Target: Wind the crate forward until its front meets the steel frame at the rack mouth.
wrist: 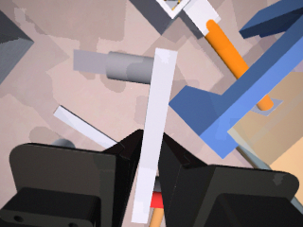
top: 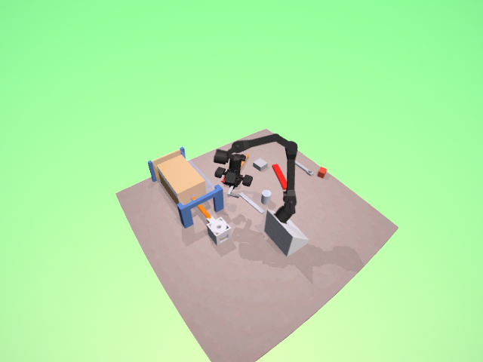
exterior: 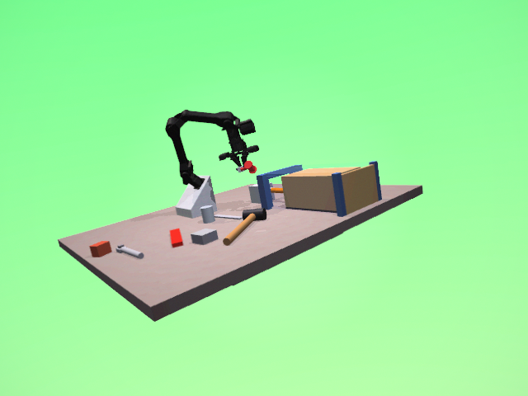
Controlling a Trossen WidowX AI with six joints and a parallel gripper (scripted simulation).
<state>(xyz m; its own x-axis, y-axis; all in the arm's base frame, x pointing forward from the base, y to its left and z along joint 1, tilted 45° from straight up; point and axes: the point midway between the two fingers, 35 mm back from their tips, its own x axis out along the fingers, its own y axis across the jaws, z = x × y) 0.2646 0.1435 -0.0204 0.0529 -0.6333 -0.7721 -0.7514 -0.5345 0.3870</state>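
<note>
Right now my gripper tip is 60 mm short of the red grip, 10 mm to the left of it and 10 mm below it. Also, from my gripper tip: flat steel bar 190 mm below, 130 mm to the right; then white winch 160 mm below, 140 mm to the left, 130 mm behind; then winch handle 20 mm ahead, 10 mm to the right, 10 mm above.
</note>
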